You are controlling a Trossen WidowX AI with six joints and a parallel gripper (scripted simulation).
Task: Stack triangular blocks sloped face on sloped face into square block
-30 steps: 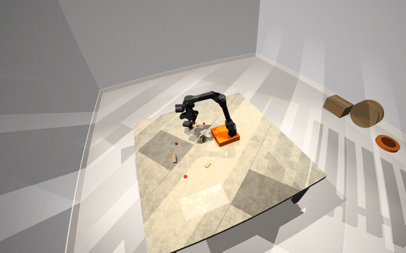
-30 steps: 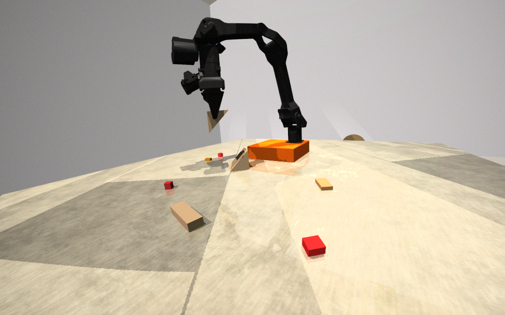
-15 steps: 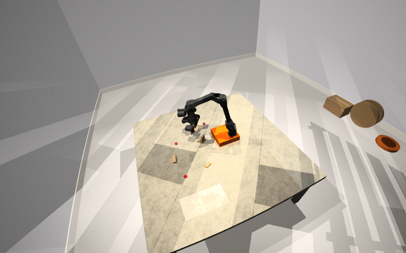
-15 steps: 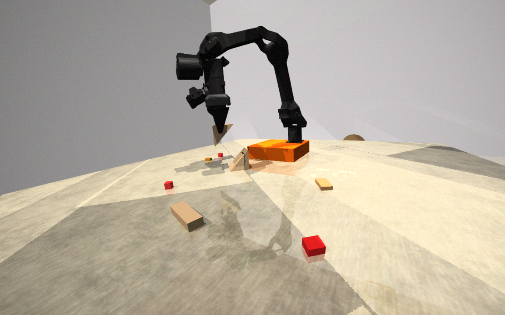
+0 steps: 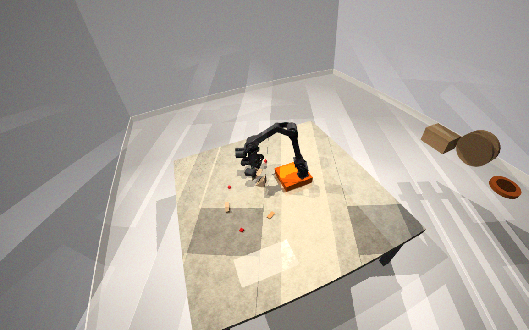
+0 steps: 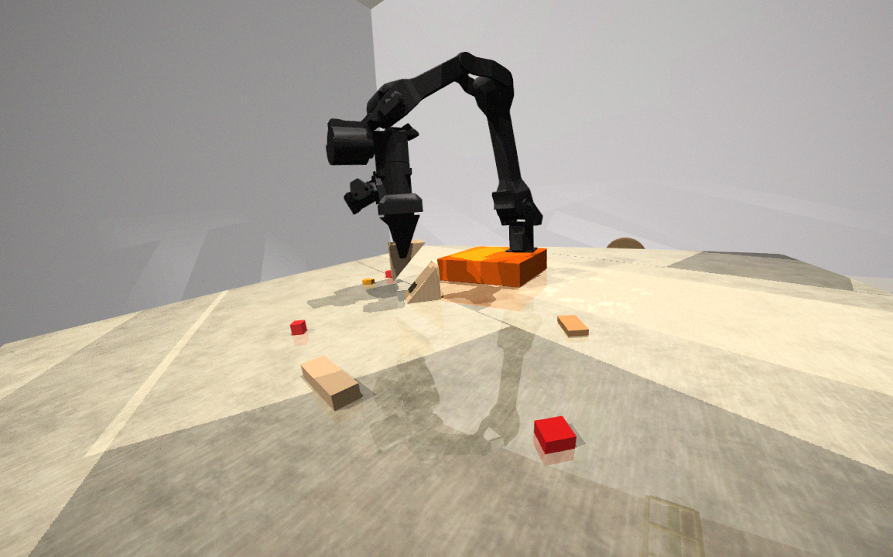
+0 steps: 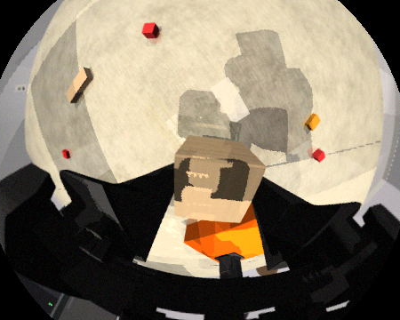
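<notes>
Now: gripper tip 3 cm past the triangular block, 3 cm to the right of it and 6 cm above it. Also, from my gripper tip: tiny dark orange piece (8 cm behind, 17 cm to the right, 7 cm below); then long tan bar (26 cm ahead, 10 cm to the left, 7 cm below).
</notes>
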